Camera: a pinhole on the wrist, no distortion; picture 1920 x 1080 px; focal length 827.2 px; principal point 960.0 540.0 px. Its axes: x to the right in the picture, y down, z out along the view. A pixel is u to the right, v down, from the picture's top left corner.
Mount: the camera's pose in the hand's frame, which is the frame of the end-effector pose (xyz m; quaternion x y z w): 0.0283 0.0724 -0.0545 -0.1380 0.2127 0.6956 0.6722
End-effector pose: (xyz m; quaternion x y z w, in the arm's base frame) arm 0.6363 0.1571 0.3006 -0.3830 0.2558 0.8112 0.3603
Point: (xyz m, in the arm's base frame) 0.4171 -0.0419 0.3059
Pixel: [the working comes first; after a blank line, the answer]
In the camera's frame: 0.1866 0.0123 0.1189

outside the picture
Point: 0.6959 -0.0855 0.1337
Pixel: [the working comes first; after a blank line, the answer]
In the camera's frame: 0.1183 -0.0114 -0.2037

behind the camera
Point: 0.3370 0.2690 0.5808
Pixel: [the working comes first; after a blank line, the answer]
In the camera's frame: -0.0825 0.1224 0.4258

800 778
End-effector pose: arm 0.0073 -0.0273 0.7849 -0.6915 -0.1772 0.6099 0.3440
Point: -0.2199 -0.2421 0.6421
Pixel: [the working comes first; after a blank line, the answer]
In the camera's frame: 0.0908 0.1344 0.2862

1222 928
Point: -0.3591 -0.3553 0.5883
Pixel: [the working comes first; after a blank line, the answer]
In the camera's frame: 0.1672 0.2082 0.4404

1274 931
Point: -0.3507 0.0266 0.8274
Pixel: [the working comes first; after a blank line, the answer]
In the camera's frame: -0.2597 0.1378 0.3144

277 903
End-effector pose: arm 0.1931 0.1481 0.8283 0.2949 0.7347 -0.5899 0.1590
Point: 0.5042 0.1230 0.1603
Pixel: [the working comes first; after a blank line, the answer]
In the camera's frame: 0.4475 -0.0923 0.5008

1699 388
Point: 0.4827 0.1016 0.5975
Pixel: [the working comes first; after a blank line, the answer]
In the camera's frame: 0.1932 0.1414 0.2310

1652 1046
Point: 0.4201 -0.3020 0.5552
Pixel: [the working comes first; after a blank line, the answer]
In the camera's frame: -0.0505 0.2124 0.5537

885 857
